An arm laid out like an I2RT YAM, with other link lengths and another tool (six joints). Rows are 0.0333 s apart.
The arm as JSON. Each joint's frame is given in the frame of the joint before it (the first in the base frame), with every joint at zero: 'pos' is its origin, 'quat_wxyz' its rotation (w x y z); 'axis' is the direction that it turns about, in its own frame. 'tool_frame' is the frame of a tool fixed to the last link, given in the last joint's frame.
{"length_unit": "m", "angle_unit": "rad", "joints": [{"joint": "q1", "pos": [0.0, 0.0, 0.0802], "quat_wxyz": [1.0, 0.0, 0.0, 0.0], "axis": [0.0, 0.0, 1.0]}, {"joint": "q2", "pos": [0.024, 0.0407, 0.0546], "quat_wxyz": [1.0, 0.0, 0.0, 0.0], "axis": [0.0, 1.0, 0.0]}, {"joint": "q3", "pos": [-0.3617, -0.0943, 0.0], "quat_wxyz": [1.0, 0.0, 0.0, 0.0], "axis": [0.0, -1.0, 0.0]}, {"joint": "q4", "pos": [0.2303, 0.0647, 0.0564], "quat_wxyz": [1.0, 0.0, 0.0, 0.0], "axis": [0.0, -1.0, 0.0]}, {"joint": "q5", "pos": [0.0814, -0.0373, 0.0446], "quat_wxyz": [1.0, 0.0, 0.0, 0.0], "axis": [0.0, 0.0, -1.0]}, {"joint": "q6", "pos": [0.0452, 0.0, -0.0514], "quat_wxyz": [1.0, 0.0, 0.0, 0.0], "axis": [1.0, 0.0, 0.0]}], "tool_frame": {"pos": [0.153, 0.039, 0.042], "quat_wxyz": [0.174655, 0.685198, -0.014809, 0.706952]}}
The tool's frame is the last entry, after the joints.
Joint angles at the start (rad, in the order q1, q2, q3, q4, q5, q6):
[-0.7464 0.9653 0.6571 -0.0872 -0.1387 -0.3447]
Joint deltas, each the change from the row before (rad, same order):
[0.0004 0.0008 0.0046 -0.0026 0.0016 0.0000]
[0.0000 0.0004 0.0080 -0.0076 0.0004 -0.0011]
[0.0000 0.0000 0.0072 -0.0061 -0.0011 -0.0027]
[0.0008 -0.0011 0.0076 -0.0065 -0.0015 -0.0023]
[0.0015 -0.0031 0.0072 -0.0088 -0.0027 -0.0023]
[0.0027 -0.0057 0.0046 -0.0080 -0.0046 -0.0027]
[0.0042 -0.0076 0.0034 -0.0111 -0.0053 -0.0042]
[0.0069 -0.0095 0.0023 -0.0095 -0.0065 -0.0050]
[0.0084 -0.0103 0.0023 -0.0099 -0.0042 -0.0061]
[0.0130 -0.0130 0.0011 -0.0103 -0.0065 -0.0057]
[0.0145 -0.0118 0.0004 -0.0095 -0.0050 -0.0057]
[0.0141 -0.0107 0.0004 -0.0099 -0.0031 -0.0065]
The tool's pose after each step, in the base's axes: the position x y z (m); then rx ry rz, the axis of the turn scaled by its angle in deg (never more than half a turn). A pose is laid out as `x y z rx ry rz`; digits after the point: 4 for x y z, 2 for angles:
0.2643 -0.1744 0.3312 113.28 -14.05 67.08
0.2645 -0.1746 0.3330 113.26 -13.99 67.04
0.2647 -0.1744 0.3349 113.18 -13.78 67.08
0.2649 -0.1738 0.3373 113.07 -13.53 67.22
0.2649 -0.1724 0.3394 113.05 -13.21 67.42
0.2646 -0.1697 0.3413 113.03 -12.73 67.79
0.2641 -0.1660 0.3422 113.17 -12.05 68.12
0.2637 -0.1610 0.3436 113.23 -11.13 68.68
0.2632 -0.1560 0.3449 113.22 -10.13 69.18
0.2630 -0.1488 0.3463 113.27 -8.81 70.01
0.2629 -0.1417 0.3472 113.37 -7.47 70.78
0.2626 -0.1353 0.3475 113.47 -6.16 71.37

